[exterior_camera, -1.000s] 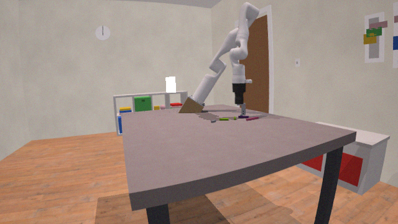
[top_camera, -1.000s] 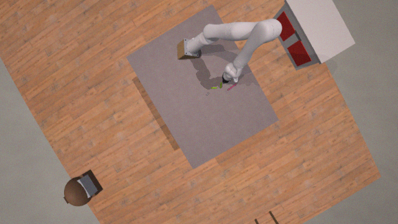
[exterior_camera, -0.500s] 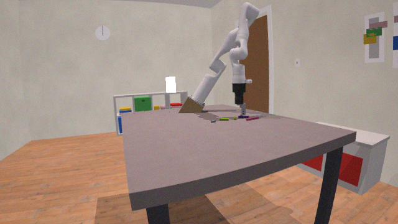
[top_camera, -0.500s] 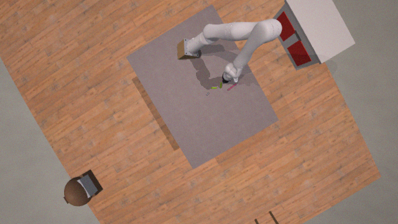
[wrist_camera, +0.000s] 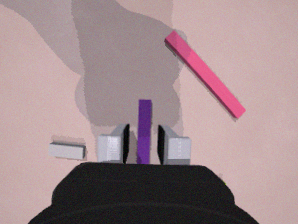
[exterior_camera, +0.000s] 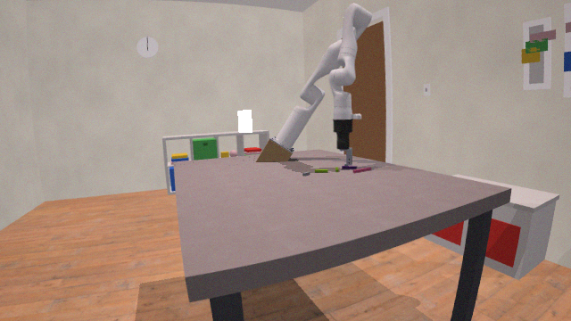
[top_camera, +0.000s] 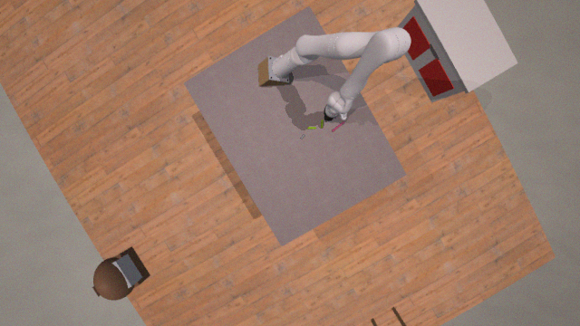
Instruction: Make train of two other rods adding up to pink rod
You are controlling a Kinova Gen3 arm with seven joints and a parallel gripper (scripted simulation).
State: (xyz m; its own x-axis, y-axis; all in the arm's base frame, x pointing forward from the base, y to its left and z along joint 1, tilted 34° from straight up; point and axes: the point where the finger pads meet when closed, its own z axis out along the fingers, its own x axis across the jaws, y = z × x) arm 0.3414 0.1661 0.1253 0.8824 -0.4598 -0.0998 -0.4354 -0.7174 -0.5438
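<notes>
The purple rod is 3 cm below my hand. Also, from my hand: dark grey rod (6 cm ahead, 20 cm to the right, 3 cm below); pink rod (7 cm ahead, 2 cm to the left, 3 cm below).
</notes>
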